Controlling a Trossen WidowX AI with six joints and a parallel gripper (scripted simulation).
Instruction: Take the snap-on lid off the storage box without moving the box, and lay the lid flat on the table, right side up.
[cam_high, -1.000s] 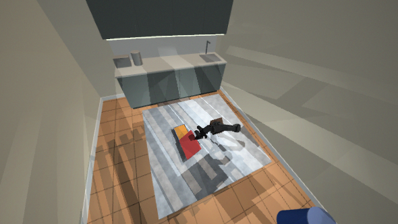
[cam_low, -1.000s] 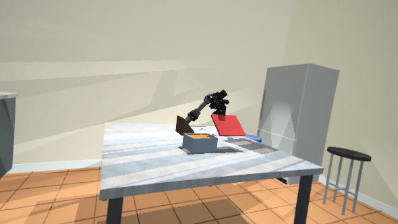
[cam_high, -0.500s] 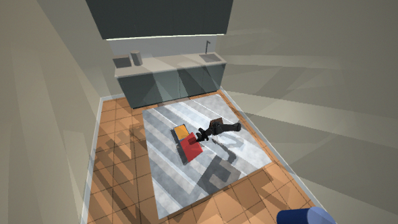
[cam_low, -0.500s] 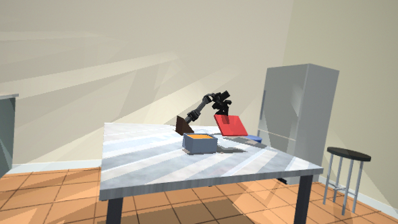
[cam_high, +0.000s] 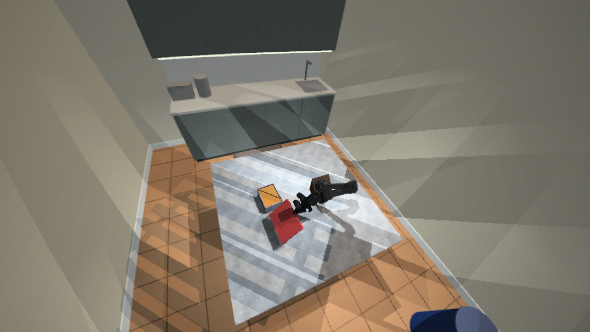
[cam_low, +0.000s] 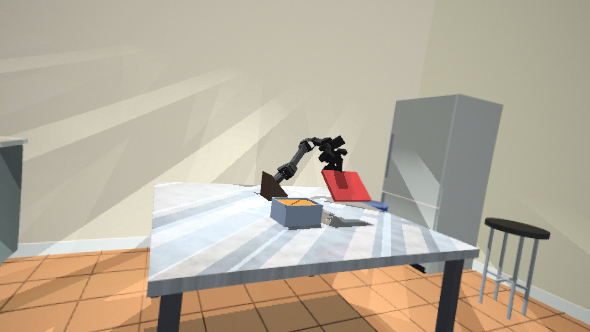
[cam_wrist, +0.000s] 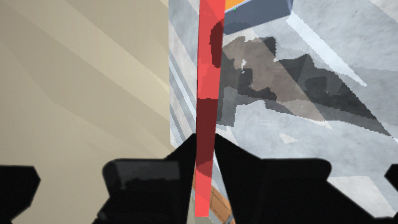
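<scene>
My gripper tip is 7 cm short of the red lid and 5 cm above it. From my gripper tip the other things lie so: grey storage box 29 cm to the right, 18 cm below, 8 cm ahead.
</scene>
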